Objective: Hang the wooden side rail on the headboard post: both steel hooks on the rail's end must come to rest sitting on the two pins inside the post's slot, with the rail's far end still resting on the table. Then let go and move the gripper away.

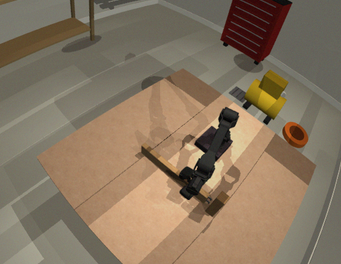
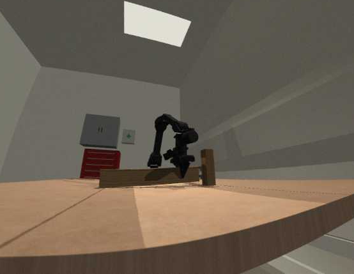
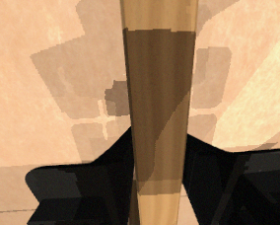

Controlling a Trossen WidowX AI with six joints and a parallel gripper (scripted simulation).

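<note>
The headboard post is 14 cm to the left of my gripper tip, 4 cm above it and 3 cm ahead of it.
</note>
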